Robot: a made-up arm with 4 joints. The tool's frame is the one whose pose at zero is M. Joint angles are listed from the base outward.
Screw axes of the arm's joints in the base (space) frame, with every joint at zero. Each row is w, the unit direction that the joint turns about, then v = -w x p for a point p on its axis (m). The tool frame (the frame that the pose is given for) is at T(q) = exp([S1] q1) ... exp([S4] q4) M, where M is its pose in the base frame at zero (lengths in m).
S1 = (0, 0, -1, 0, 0, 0)
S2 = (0, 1, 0, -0.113, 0, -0.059)
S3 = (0, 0, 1, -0.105, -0.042, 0)
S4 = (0, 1, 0, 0.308, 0, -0.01)
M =
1 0 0 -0.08
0 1 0 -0.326
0 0 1 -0.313
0 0 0 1
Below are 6 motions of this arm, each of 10 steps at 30 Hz.
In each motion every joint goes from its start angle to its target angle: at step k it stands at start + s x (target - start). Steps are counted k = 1, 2, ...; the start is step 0. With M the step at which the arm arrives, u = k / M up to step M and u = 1 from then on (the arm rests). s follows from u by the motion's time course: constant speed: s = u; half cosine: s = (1 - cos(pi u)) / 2; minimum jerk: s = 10 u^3 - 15 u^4 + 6 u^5.
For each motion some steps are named. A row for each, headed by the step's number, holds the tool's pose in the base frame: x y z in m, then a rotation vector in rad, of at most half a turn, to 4 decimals.
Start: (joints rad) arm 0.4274 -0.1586 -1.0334 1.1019
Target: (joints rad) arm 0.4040 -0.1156 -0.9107 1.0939
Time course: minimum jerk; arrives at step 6
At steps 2, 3, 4, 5, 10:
2: -0.1855 -0.0793 -0.2637 0.8089 0.7470 -1.2264
3: -0.1911 -0.0868 -0.2625 0.7808 0.7697 -1.1958
4: -0.1963 -0.0945 -0.2613 0.7530 0.7920 -1.1648
5: -0.1992 -0.0991 -0.2606 0.7364 0.8052 -1.1459
10: -0.1998 -0.1001 -0.2604 0.7331 0.8079 -1.1420

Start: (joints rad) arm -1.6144 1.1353 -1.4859 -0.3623
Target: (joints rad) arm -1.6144 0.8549 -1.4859 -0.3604
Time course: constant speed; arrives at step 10
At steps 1, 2, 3, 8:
1: 0.0311 -0.5188 0.0270 -1.0735 -0.3009 0.3140
2: 0.0310 -0.5162 0.0141 -1.0457 -0.3032 0.3095
3: 0.0309 -0.5132 0.0013 -1.0180 -0.3055 0.3050
8: 0.0300 -0.4931 -0.0611 -0.8791 -0.3161 0.2823

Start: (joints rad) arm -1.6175 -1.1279 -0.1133 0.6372
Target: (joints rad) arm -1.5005 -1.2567 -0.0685 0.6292
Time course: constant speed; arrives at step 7
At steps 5, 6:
5: 0.3268 0.2798 -0.0452 0.4989 -0.4136 1.4359
6: 0.3324 0.2776 -0.0375 0.5056 -0.4362 1.4211

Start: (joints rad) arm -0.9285 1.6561 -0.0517 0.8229
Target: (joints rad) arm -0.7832 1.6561 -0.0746 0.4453
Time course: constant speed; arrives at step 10
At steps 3, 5, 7, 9, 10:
3: -0.0285 -0.5389 0.1653 -1.0560 2.1482 0.3579
5: -0.0473 -0.5404 0.1697 -0.9972 2.0917 0.3722
7: -0.0665 -0.5414 0.1737 -0.9404 2.0336 0.3834
9: -0.0858 -0.5419 0.1773 -0.8855 1.9740 0.3918
10: -0.0956 -0.5420 0.1790 -0.8588 1.9437 0.3949

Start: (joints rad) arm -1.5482 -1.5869 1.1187 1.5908
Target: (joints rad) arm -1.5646 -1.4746 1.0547 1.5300
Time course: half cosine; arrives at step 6
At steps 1, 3, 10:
1: 0.2587 0.2841 0.3908 -0.8771 -0.8484 1.3593
3: 0.2633 0.2988 0.3685 -0.8738 -0.8200 1.4142
10: 0.2681 0.3143 0.3417 -0.8688 -0.7848 1.4753

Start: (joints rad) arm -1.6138 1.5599 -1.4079 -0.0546
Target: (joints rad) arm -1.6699 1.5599 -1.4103 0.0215
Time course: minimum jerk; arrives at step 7
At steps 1, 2, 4, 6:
1: 0.0425 -0.4888 0.2451 -1.5541 0.0510 0.2043
2: 0.0456 -0.4878 0.2451 -1.5555 0.0527 0.2023
4: 0.0582 -0.4838 0.2451 -1.5610 0.0597 0.1941
6: 0.0671 -0.4808 0.2450 -1.5648 0.0645 0.1882

